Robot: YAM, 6 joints.
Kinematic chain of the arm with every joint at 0, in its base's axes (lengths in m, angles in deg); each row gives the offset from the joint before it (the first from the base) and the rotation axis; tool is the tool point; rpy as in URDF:
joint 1: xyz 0 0 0.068 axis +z
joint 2: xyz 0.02 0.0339 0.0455 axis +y
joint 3: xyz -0.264 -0.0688 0 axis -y
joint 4: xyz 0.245 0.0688 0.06 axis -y
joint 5: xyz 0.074 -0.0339 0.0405 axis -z
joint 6: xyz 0.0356 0 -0.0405 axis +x
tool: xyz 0 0 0 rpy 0 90 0
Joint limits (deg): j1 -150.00..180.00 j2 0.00..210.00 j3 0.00..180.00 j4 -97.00..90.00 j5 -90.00..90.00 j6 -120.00..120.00
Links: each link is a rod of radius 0.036 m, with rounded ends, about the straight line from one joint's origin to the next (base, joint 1, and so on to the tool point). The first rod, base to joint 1, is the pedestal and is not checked.
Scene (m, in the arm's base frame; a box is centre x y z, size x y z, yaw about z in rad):
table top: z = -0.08
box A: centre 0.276 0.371 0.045 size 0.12 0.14 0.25 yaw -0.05
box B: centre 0.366 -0.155 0 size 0.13 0.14 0.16 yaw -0.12
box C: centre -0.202 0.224 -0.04 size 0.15 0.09 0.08 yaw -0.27
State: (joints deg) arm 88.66 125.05 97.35 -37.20 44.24 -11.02
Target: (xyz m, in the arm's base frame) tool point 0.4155 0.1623 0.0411
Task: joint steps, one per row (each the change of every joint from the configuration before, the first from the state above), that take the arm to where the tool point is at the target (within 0.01 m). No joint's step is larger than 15 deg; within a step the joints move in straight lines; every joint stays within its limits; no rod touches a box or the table.
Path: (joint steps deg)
1: -9.01 -9.75 -13.91 -5.26 -5.24 12.73
2: -9.00 -9.76 -13.90 -5.25 -5.24 12.73
3: -9.01 -9.75 -13.91 -5.26 -5.24 12.72
4: -9.00 -9.76 -13.91 -5.26 -5.23 12.73
5: -9.01 -9.75 -13.91 -5.25 -5.24 12.73
6: -9.01 -9.76 -13.90 -5.26 -5.24 12.73
7: -9.00 -9.75 -13.91 -5.25 -5.24 12.73
8: -0.14 12.02 13.31 5.47 5.59 -12.73
9: -0.13 12.02 13.31 5.47 5.58 -12.73
10: -0.14 12.03 13.31 5.47 5.59 -12.73
11: -0.14 12.02 13.31 5.47 5.58 -12.73
12: -0.13 12.02 13.31 5.47 5.59 -12.72
13: -0.14 12.02 13.31 5.48 5.59 -12.73
14: -0.14 12.03 13.31 5.47 5.58 -12.73

